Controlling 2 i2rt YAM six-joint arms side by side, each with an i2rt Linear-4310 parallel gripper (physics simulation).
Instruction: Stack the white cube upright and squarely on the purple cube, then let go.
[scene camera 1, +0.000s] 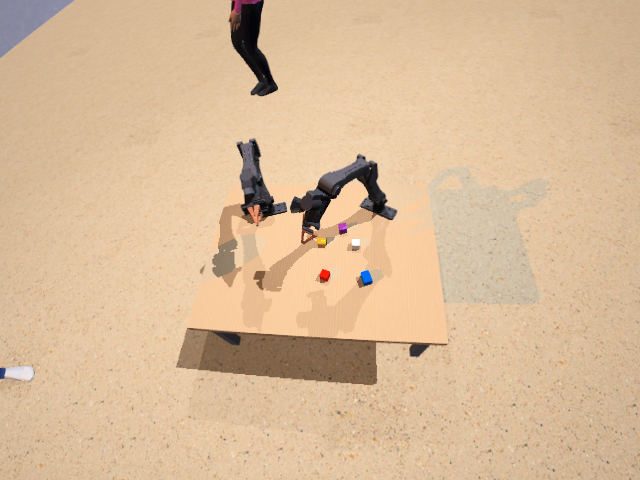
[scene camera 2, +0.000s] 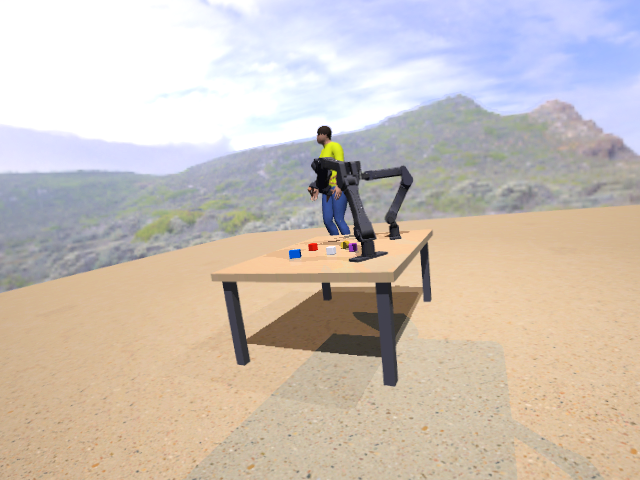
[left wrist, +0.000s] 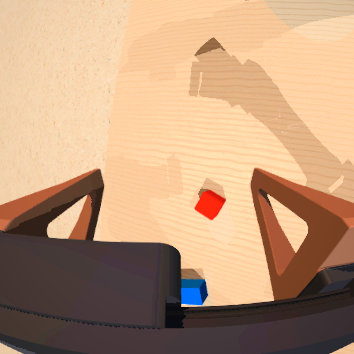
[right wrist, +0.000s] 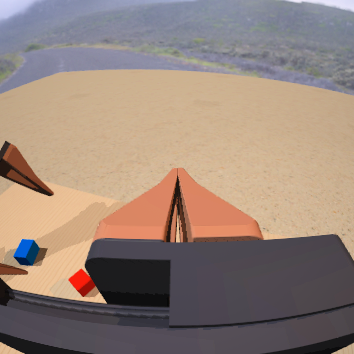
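Observation:
The white cube (scene camera 1: 355, 244) (scene camera 2: 330, 250) sits on the table, apart from the purple cube. The purple cube (scene camera 1: 342, 228) (scene camera 2: 352, 247) also rests on the table, above and a little left of the white cube in scene camera 1. Neither cube shows in the wrist views. My left gripper (scene camera 1: 309, 239) (scene camera 2: 312, 191) (left wrist: 176, 176) (right wrist: 38, 231) is wide open and empty, raised above the table, and appears left of both cubes in scene camera 1. My right gripper (scene camera 1: 256, 224) (right wrist: 177, 176) is shut and empty, farther left in scene camera 1.
A yellow cube (scene camera 1: 321, 241) (scene camera 2: 344, 244) lies near the left gripper in scene camera 1. A red cube (scene camera 1: 324, 275) (scene camera 2: 312, 246) (left wrist: 210, 204) (right wrist: 82, 282) and a blue block (scene camera 1: 366, 277) (scene camera 2: 294, 253) (left wrist: 194, 292) (right wrist: 26, 252) lie lower in that picture on the table (scene camera 1: 413, 320) (scene camera 2: 305, 277).

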